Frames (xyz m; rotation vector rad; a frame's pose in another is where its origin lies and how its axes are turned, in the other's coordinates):
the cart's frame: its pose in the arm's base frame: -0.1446 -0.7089 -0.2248 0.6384 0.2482 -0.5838
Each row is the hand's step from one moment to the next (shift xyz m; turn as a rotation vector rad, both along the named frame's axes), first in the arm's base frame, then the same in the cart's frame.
Working: the arm's base frame: its pose in the cart's frame: -0.2780 0.6549 -0.2603 -0.6384 -0.2482 0.5838

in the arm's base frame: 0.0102 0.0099 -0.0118 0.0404 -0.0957 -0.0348
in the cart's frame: 0.0086 0.0066 -0.0150 0.0879 -0.0557 0.0342
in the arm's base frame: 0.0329 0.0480 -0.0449 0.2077 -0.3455 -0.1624
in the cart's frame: 0.0234 0.0285 -0.0636 0.3820 -0.1830 0.0973
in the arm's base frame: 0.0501 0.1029 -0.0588 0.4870 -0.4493 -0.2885
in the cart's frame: 0.0190 0.0674 -0.1080 0.7030 -0.1495 0.0752
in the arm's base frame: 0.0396 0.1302 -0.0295 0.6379 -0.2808 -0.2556
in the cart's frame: -0.0129 0.0933 -0.1025 0.7396 0.0640 0.0022
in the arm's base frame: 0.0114 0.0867 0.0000 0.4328 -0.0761 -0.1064
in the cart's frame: -0.0284 0.0630 -0.0536 0.4260 0.1505 -0.0175
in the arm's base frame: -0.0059 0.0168 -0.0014 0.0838 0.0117 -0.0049
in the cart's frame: -0.0115 0.0068 -0.0118 0.0649 0.0540 -0.0076
